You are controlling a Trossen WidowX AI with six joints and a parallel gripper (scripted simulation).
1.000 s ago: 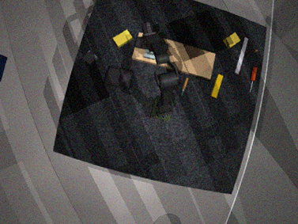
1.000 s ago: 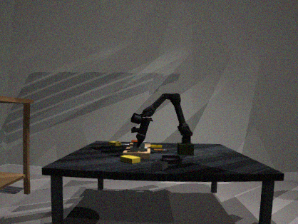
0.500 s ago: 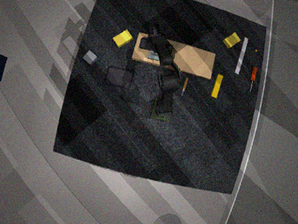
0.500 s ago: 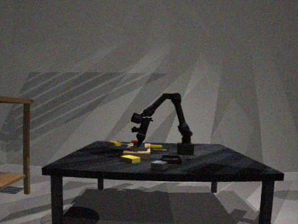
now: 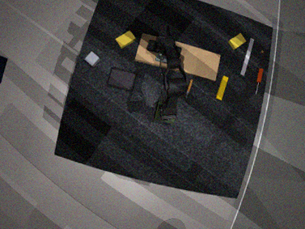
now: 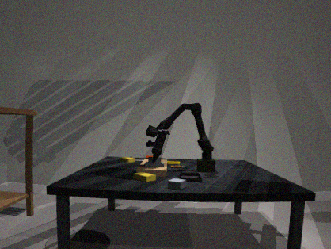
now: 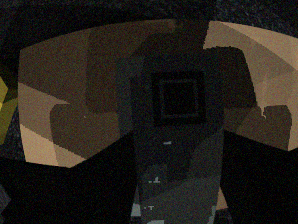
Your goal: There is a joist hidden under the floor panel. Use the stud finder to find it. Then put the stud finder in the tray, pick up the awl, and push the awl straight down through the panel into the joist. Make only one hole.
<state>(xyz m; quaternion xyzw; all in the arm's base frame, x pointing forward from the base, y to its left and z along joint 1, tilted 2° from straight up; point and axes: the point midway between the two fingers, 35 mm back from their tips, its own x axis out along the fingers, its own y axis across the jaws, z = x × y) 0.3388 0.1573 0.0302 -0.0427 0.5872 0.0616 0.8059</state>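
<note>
The dark tray is 260 mm behind my gripper tip, 170 mm to the left of it and 50 mm below it. From my gripper tip the other things lie so: yellow bar (440 mm to the right, 60 mm below, 50 mm behind); then dark grey stud finder (20 mm above, 10 mm ahead); then awl (240 mm to the right, 160 mm behind, 60 mm below).
</note>
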